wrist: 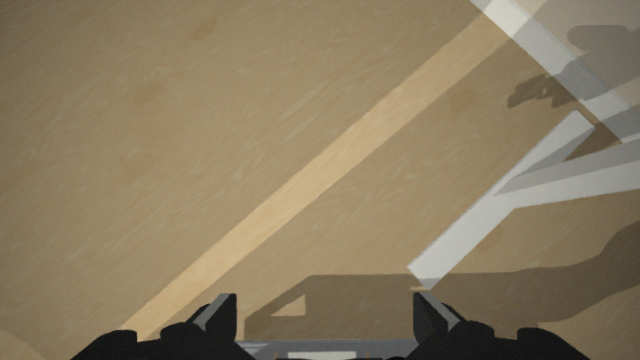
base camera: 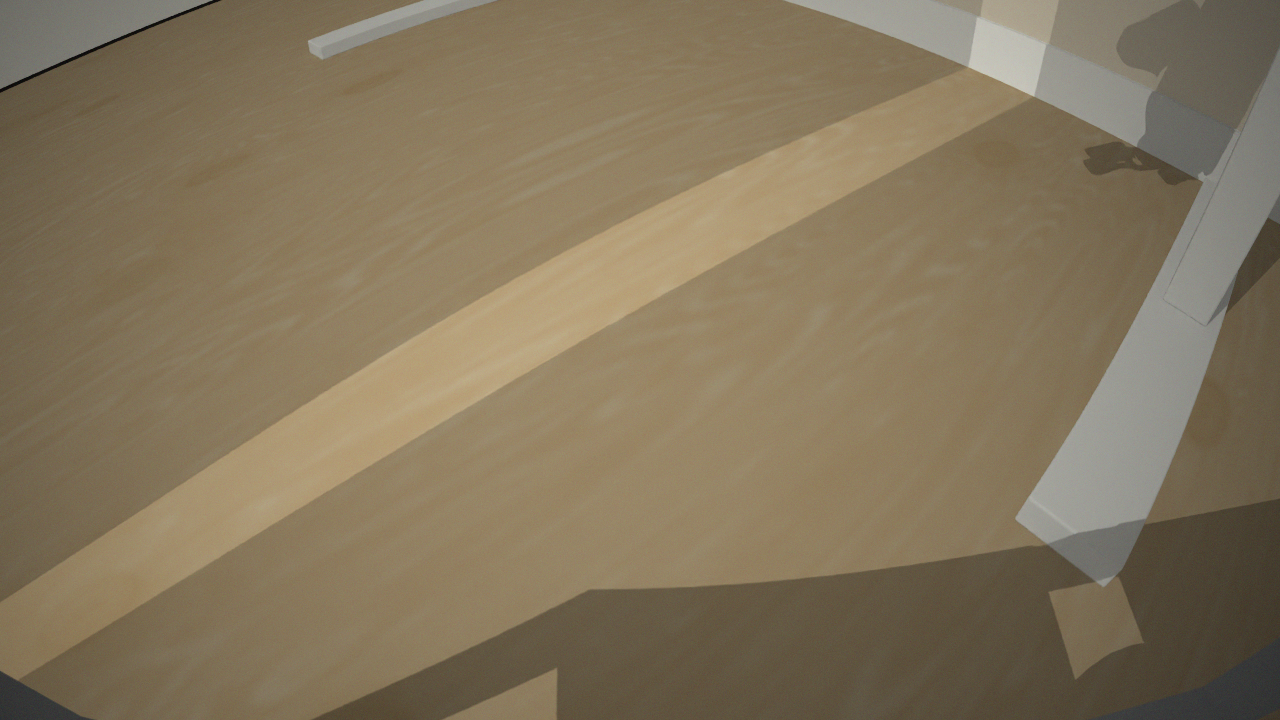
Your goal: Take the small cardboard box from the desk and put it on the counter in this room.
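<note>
My gripper is open, with its two black fingers wide apart at the bottom of the wrist view and no object between them. It points down over the wooden floor and the front of the robot's base. The small cardboard box does not show in either view, and neither does the counter. Of the desk, a white leg with a long foot shows at the right in both views. A second white foot lies at the top left of the base view. The desk top is out of view.
A wall with a white baseboard runs across the upper right, behind the desk leg. A pale door-like panel stands at the top left of the base view. Shadows of the robot fall on the floor and wall.
</note>
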